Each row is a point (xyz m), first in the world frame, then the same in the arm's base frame.
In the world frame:
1: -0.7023 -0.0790 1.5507
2: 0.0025 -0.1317 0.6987
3: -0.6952 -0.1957 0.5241
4: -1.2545 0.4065 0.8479
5: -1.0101 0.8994 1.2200
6: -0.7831 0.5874 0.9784
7: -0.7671 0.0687 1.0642
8: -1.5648 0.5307 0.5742
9: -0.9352 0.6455 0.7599
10: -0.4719 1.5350 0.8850
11: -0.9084 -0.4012 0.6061
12: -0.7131 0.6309 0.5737
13: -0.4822 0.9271 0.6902
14: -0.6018 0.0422 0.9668
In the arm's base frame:
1: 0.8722 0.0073 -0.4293
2: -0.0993 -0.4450 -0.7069
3: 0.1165 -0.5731 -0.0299
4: 0.3789 0.1182 0.4533
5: 0.3499 0.7241 0.1829
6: 0.1856 0.3325 0.0190
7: 0.4612 -0.0871 -0.1379
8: 0.2583 0.1052 0.8679
9: 0.0618 0.2845 0.2569
10: -0.4274 1.1238 -0.0220
11: 0.3655 -0.7140 0.0821
12: -0.1810 0.1820 0.1354
13: -0.3212 0.4952 -0.0566
14: 0.3192 -0.1581 -0.2488

